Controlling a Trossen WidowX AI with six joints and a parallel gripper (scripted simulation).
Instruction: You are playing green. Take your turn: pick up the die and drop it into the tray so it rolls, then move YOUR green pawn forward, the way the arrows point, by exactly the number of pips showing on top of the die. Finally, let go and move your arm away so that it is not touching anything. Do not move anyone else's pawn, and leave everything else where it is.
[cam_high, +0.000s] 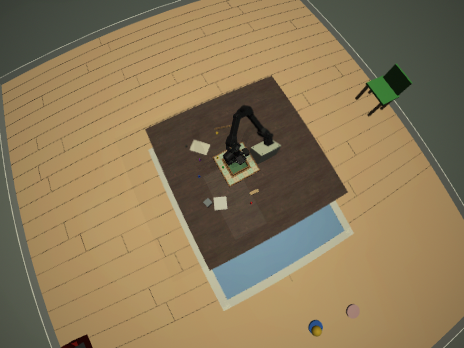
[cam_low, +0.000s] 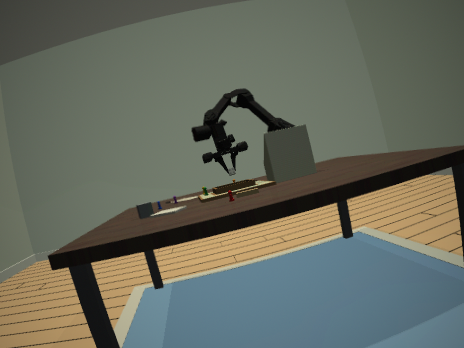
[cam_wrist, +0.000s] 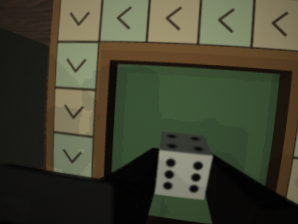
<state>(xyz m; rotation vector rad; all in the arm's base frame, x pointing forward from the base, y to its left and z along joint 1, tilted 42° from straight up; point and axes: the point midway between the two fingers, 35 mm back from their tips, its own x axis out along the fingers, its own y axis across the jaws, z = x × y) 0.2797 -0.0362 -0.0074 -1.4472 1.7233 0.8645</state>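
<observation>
Now: gripper tip 12 cm short of the green pawn, 4 cm to the left of it and 5 cm above it. From my gripper tip the other things lie so: orange pawn: 2 cm behind, 12 cm to the right, 5 cm below; then white die: right at my gripper tip; then green tray: 1 cm ahead, 1 cm to the right, 7 cm below.
</observation>
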